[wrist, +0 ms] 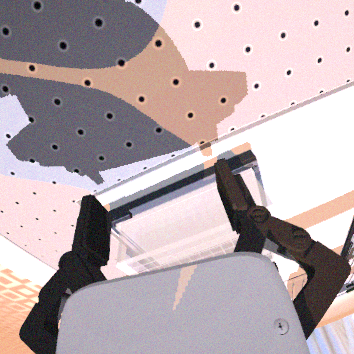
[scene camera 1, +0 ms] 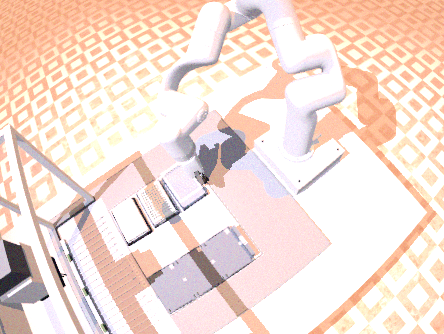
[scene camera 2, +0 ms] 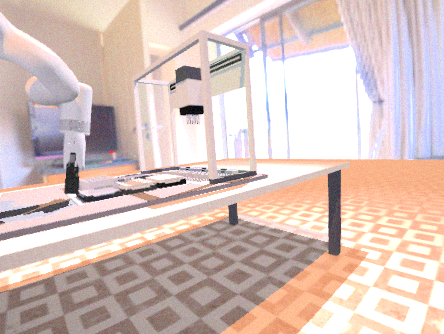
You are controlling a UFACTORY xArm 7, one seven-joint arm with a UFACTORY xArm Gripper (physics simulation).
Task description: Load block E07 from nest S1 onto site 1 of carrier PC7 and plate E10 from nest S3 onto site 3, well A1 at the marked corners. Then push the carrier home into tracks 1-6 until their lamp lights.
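Frame: origin at the arm's base, x ahead, y right, z down, level; centimetres.
Seen in the pictures: gripper, between the fingertips: point(wrist: 157, 189) point(scene camera 1: 199, 170) point(scene camera 2: 72, 191); arm's base, origin of its link: point(scene camera 1: 296, 146).
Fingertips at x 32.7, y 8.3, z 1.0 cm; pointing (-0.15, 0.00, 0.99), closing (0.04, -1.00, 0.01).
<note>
Pixels of each thing's top centre, then the offset from my fingertips to it. "*": a spot on its surface instead.
- gridded plate, centre of its top: point(scene camera 1: 155, 201) point(scene camera 2: 133, 181) dx +17.4, dy -3.0, dz +0.1 cm
- white-topped piece, centre of its top: point(scene camera 1: 129, 219) point(scene camera 2: 163, 176) dx +28.2, dy -4.8, dz +0.1 cm
- long grey carrier, a spot on its surface: point(scene camera 1: 172, 292) * dx +25.0, dy -32.1, dz +1.7 cm
- pipetting head, centre of its top: point(scene camera 1: 9, 271) point(scene camera 2: 190, 82) dx +49.3, dy -20.3, dz -37.4 cm
My gripper point(scene camera 1: 201, 178) point(scene camera 2: 72, 184) point(wrist: 157, 189) is open and empty, fingers pointing down at the robot-side end of a row of three labware pieces. The nearest piece, a pale block or plate point(scene camera 1: 184, 187) point(scene camera 2: 98, 185) point(wrist: 175, 220), sits in a dark-edged nest; in the wrist view my fingers stand apart on either side of its near end. A gridded plate point(scene camera 1: 157, 203) is in the middle, and a white-topped piece point(scene camera 1: 130, 219) with a dark edge is at the far end. Labels are unreadable. The long grey carrier point(scene camera 1: 172, 292) lies apart from the tracks' far end, with no labware on it.
The ribbed tracks point(scene camera 1: 95, 250) run beside the gantry at the left in scene camera 1. The gantry frame point(scene camera 2: 207, 125) stands over the deck, with a pipetting head point(scene camera 2: 189, 92) hanging inside it. The robot base point(scene camera 1: 300, 175) is bolted at the opposite side.
</note>
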